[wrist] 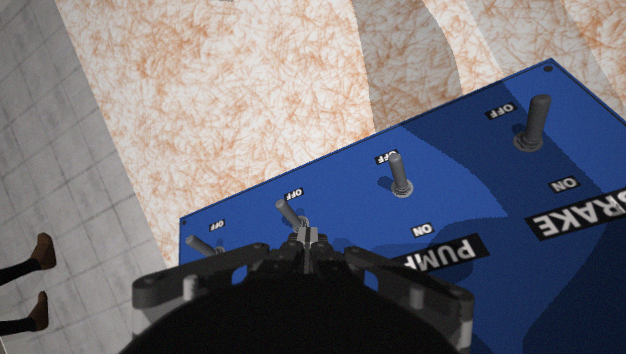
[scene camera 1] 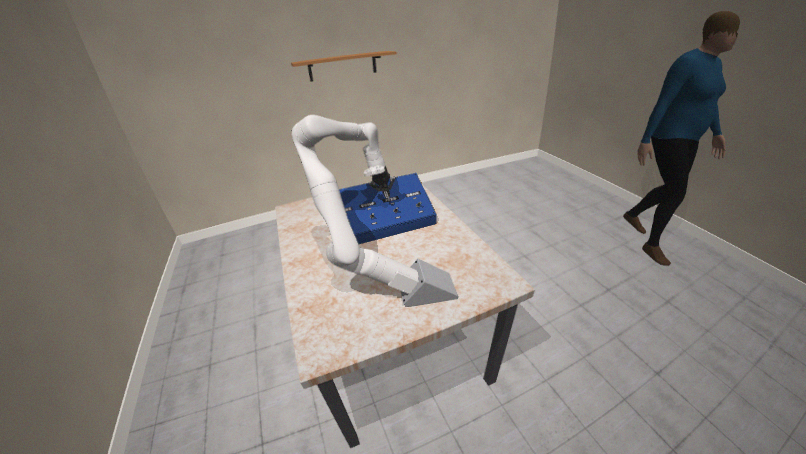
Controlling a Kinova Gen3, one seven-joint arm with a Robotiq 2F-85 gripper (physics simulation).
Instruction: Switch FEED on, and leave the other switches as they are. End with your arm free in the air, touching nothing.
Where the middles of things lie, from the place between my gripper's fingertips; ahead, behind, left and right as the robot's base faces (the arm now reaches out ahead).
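Scene:
Blue switch panel (scene camera 1: 360, 201): 70 mm ahead of my hand, 30 mm to the left of it, 100 mm below it.

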